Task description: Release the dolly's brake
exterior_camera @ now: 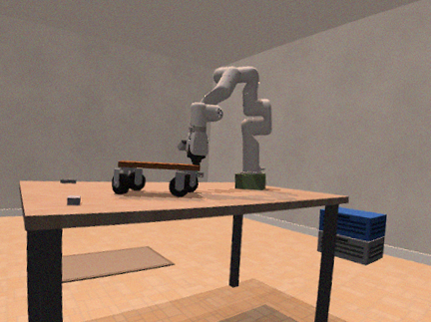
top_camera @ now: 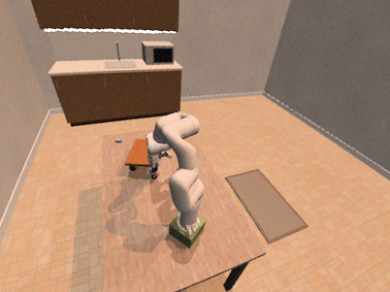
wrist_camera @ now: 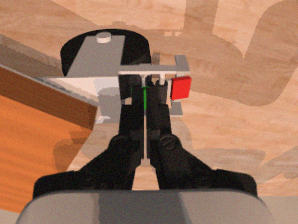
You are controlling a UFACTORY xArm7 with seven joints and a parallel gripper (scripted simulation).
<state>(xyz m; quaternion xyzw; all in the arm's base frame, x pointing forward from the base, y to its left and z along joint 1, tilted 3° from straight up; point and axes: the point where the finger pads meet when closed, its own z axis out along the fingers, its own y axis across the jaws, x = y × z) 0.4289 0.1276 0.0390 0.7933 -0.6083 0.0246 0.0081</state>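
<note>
The brake pedal is 1 cm behind my hand and 3 cm below it.
</note>
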